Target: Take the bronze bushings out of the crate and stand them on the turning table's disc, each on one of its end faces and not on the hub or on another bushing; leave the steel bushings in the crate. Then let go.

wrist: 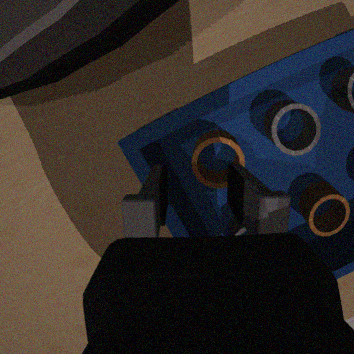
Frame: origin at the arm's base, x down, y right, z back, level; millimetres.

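Seen in the pictures: gripper, fingertip midpoint: (197, 183).
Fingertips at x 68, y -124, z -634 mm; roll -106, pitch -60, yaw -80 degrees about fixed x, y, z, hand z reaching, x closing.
A point is followed by its place in that frame.
The blue crate (200, 110) @[x 65, y -89, z -612 mm] fills the right of the wrist view with upright bushings. A bronze bushing (218, 140) @[x 84, y -111, z -613 mm] stands near its left corner. A second bronze bushing (312, 194) @[x 95, y -178, z -573 mm] stands at the lower right. A steel bushing (274, 131) @[x 84, y -123, z -581 mm] stands between them and the far wall, and another steel bushing (351, 91) @[x 84, y -123, z -524 mm] is cut off by the right edge. My gripper (197, 183) @[x 69, y -124, z -634 mm] is partly open and empty. Its right fingertip overlaps the lower right of the first bronze bushing in view, and its left fingertip is over the crate's left side. Their height above the bushing is unclear.
The turning table's dark rounded edge (30, 30) @[x 26, y -17, z -651 mm] is at the upper left, beyond the crate's corner. A pale sliver (241, 231) @[x 84, y -172, z -628 mm] shows beside the right finger, mostly hidden. Shadows lie on the tan table top (40, 210) @[x 115, y -96, z -774 mm] left of the crate.
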